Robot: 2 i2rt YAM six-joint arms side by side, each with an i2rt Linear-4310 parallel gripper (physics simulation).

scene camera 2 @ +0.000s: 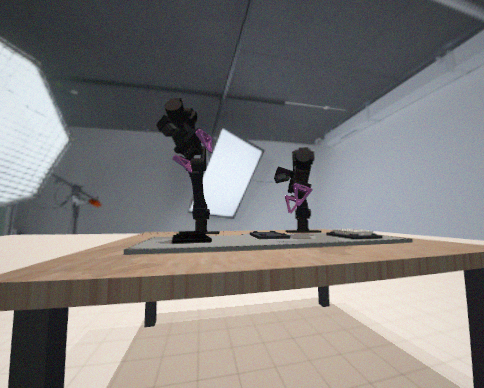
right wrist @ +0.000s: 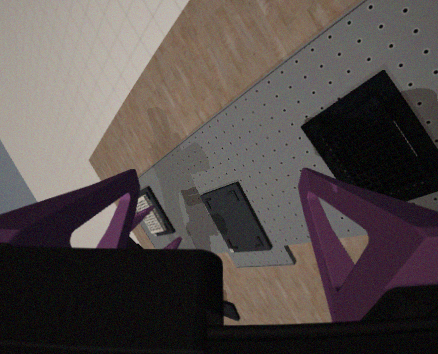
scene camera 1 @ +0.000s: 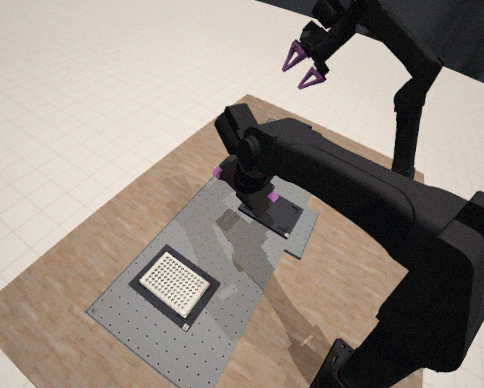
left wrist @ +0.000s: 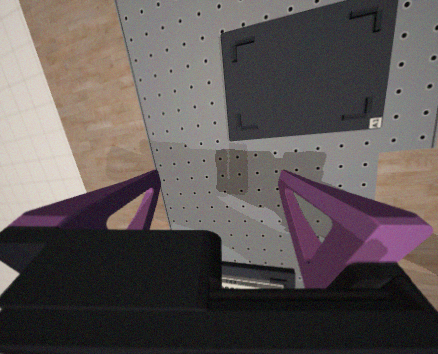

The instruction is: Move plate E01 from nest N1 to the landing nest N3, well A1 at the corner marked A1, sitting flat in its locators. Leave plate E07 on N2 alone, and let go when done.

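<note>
A white well plate (scene camera 1: 175, 285) (scene camera 2: 352, 231) (left wrist: 250, 284) (right wrist: 152, 215) sits on a dark nest (scene camera 1: 214, 288). A dark nest with bare corner locators (scene camera 1: 287, 215) (scene camera 2: 270, 235) (left wrist: 305, 75) (right wrist: 237, 217) is in the middle; its A1 label (left wrist: 375, 122) shows. A black plate (scene camera 2: 192, 237) (right wrist: 370, 135) sits at the other end, hidden in scene camera 1. I cannot read which plate is E01. My left gripper (scene camera 1: 245, 185) (scene camera 2: 295, 207) (left wrist: 219, 176) is open and empty above the board near the bare nest. My right gripper (scene camera 1: 292, 79) (scene camera 2: 201, 160) (right wrist: 219, 177) is open and empty, high up.
The grey perforated board (scene camera 1: 150, 325) (scene camera 2: 400, 241) (left wrist: 175, 115) (right wrist: 280, 115) carries the nests on the wooden table (scene camera 1: 55, 265) (scene camera 2: 240, 265). In scene camera 1 the left arm reaches across the board's far part, and the right arm stands behind it.
</note>
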